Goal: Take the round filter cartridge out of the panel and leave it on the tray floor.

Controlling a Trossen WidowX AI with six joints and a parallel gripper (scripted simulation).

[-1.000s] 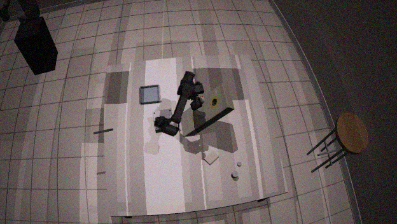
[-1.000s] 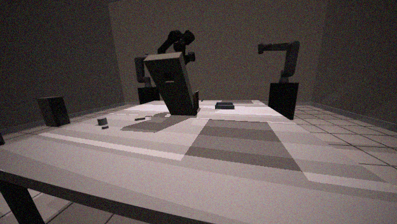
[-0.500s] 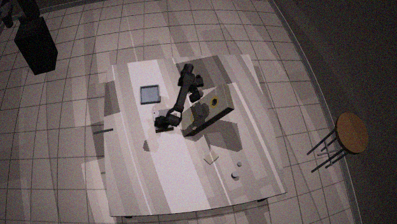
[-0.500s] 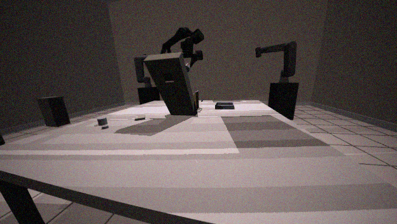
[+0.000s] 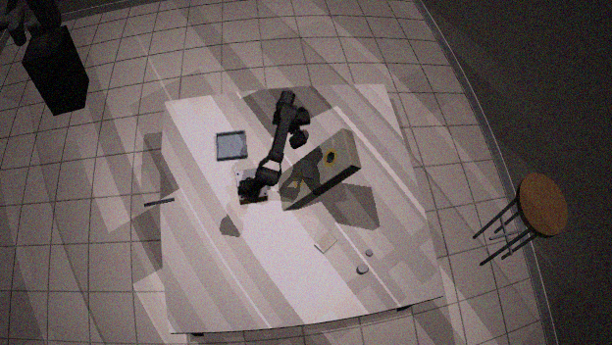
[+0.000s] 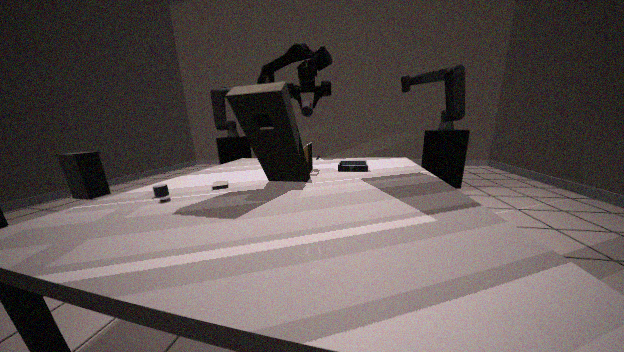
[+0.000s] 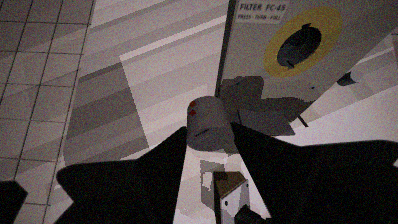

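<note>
My gripper tip is now 29 cm past the square tray, 19 cm to the right of it and 29 cm above it. From my gripper tip the other things lie so: flat tile 5 cm ahead, 39 cm to the right, 30 cm below; then round filter cartridge right at my gripper tip.
</note>
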